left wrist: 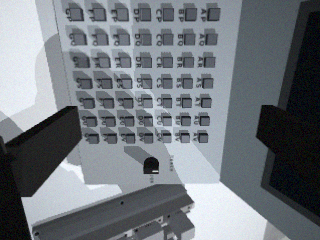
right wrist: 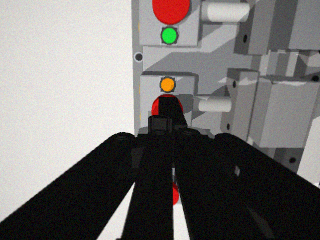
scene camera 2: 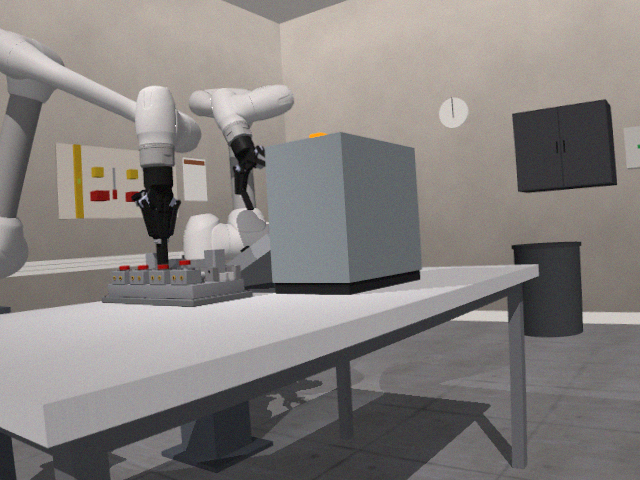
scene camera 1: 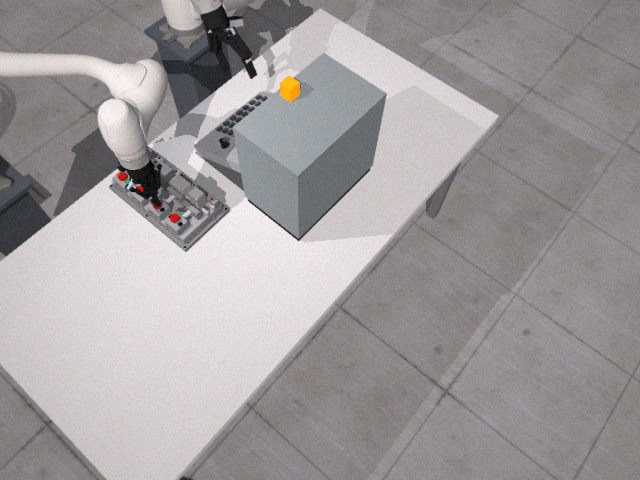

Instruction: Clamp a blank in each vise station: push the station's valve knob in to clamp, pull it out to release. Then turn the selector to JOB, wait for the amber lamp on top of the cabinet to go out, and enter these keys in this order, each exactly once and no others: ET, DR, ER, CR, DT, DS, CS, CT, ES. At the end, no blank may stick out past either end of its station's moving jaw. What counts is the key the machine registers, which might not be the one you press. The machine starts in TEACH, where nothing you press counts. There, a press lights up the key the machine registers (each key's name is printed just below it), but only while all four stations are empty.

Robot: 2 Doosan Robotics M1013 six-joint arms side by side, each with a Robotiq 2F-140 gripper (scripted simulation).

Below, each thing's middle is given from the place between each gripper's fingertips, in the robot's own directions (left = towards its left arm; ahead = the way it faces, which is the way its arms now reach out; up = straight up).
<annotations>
I see the key panel [scene camera 1: 225, 161] 220 mm below my left hand [scene camera 1: 240, 73], 80 mm ahead of it and 50 mm to the right of it.
The key panel is 4 cm ahead of my right hand, 42 cm to the left of it and 6 cm below it.
</annotations>
